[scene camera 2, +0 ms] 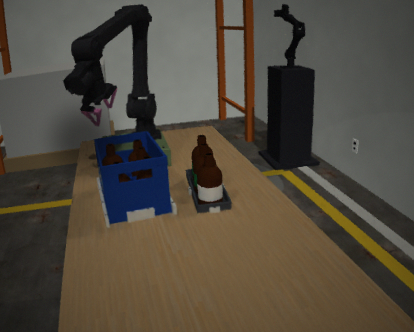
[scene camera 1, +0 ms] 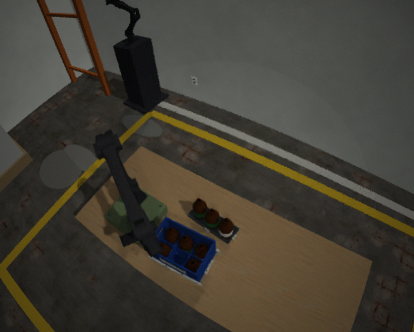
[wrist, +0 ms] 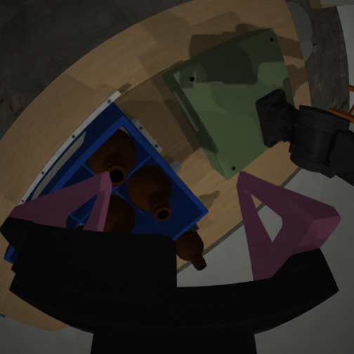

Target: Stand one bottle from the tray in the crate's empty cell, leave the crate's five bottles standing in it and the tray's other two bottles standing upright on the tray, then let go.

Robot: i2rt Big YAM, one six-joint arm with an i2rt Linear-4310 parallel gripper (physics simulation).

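Frame: origin at the arm's base, x up, y right, z ahead, level; metres.
Seen in the pictures: gripper, between the fingertips: point(scene camera 2: 103, 116).
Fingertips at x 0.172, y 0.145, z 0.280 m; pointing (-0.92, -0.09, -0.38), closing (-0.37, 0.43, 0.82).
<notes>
Offsets run from my fingertips to a thing's middle. "spot": to the spot under its first point. Level surfaces: height alone.
The blue crate {dz +0.126, dx -0.159, dy -0.069 m} point(scene camera 1: 208, 262) point(scene camera 2: 137, 195) point(wrist: 188, 196) holds five upright brown bottles. Its empty cell {spot: dz +0.113, dx -0.239, dy -0.045 m} point(scene camera 1: 179, 257) is the middle one of the near row in scene camera 1. The dark tray {spot: dz +0.275, dx -0.222, dy -0.310 m} point(scene camera 1: 234, 234) point(scene camera 2: 226, 203) beside the crate holds three upright brown bottles in a row: a white-labelled one {dz +0.226, dx -0.165, dy -0.302 m} point(scene camera 1: 226, 227) point(scene camera 2: 210, 181) at one end, a green-labelled middle one {dz +0.137, dx -0.165, dy -0.306 m} point(scene camera 1: 212, 217) and a green-labelled one {dz +0.049, dx -0.165, dy -0.316 m} point(scene camera 1: 199, 207) at the other end. One tray bottle point(wrist: 190, 245) shows in the wrist view. My gripper point(scene camera 2: 103, 114) point(wrist: 173, 178) is open and empty, above the crate's end nearest the arm's base; the arm hides it in scene camera 1.
The green base plate point(scene camera 1: 114, 214) point(wrist: 225, 100) of my arm is beside the crate on the wooden table {dx -0.247 m} point(scene camera 1: 280, 260) point(scene camera 2: 200, 270). Behind the table are a black pedestal point(scene camera 1: 137, 70) point(scene camera 2: 291, 115) with a small arm and an orange frame point(scene camera 1: 92, 47) point(scene camera 2: 249, 75).
</notes>
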